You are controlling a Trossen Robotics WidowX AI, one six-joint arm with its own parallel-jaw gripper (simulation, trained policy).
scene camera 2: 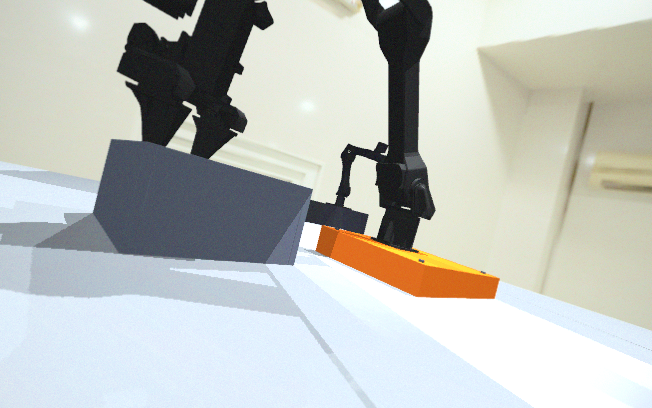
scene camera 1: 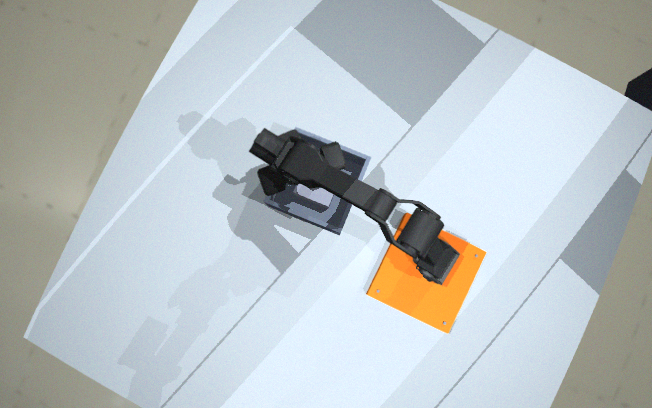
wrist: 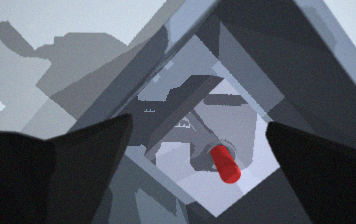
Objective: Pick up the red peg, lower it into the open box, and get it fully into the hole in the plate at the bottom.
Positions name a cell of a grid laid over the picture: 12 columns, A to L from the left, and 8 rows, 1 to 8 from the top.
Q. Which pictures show the red peg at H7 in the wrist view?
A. The wrist view only.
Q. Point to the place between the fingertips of the gripper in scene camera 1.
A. F4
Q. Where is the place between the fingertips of the gripper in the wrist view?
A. G5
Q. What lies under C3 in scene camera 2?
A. The gripper.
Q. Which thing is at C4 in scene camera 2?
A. A grey box.
